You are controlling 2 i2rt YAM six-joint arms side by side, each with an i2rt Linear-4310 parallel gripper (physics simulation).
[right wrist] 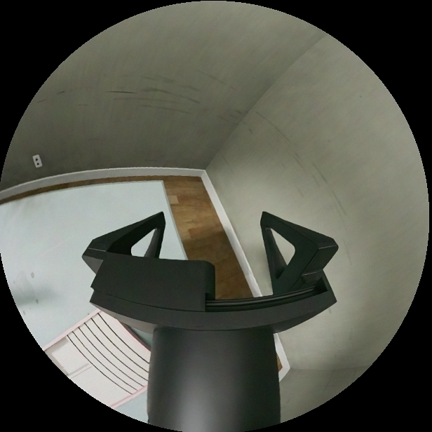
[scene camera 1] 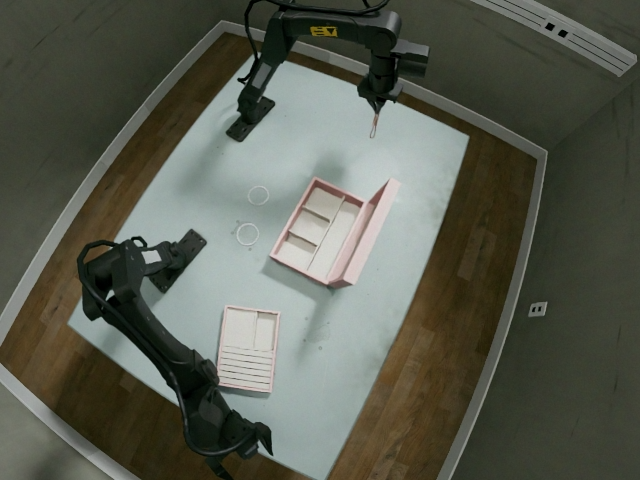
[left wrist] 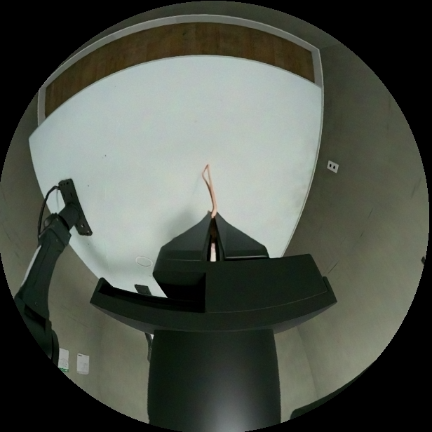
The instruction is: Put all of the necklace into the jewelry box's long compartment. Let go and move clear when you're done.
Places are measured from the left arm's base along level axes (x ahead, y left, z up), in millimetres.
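Pixels of known places: left gripper, fingertip midpoint: [scene camera 1: 377, 113]; right gripper, fingertip midpoint: [scene camera 1: 255, 470]; left arm's base at its link origin: [scene camera 1: 251, 118]; right arm's base at its link origin: [scene camera 1: 178, 260].
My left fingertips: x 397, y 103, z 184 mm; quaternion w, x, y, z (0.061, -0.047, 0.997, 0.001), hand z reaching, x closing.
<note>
For each thing: its middle in the pictures, then the offset to it from my left fingertips. "spot": a spot on its surface instead. Level surfaces: height alone.
- thin rose-pink necklace at the middle of its body: [scene camera 1: 375, 126] dx +6, dy -2, dz -53 mm
- pink jewelry box at the middle of its body: [scene camera 1: 330, 224] dx +52, dy -324, dz -72 mm
- raised lid at a spot on its surface: [scene camera 1: 373, 235] spot: dx +157, dy -331, dz +37 mm
- table at its surface level: dz -184 mm
- pink-edged tray at the middle of its body: [scene camera 1: 248, 348] dx +38, dy -704, dz -171 mm
A thin rose-pink necklace [scene camera 1: 373, 126] [left wrist: 210, 187] hangs as a narrow loop from my left gripper [scene camera 1: 376, 111] [left wrist: 212, 217], which is shut on it and holds it above the table behind the box. The pink jewelry box [scene camera 1: 292, 223] stands open at mid-table in scene camera 1; three small compartments lie along its left side. Its long compartment [scene camera 1: 336, 235] runs beside them on the right, next to the raised lid [scene camera 1: 373, 235], and shows no necklace. My right gripper [scene camera 1: 242, 454] [right wrist: 212, 216] is open and empty past the table's front edge, at the bottom of the picture.
Two white rings [scene camera 1: 258, 195] [scene camera 1: 248, 234] lie on the table [scene camera 1: 413, 139] left of the box; one white ring [left wrist: 144, 261] also shows in the left wrist view. A pink-edged tray [scene camera 1: 275, 338] [right wrist: 120, 397] with a slotted half lies nearer the front, beside the right arm.
</note>
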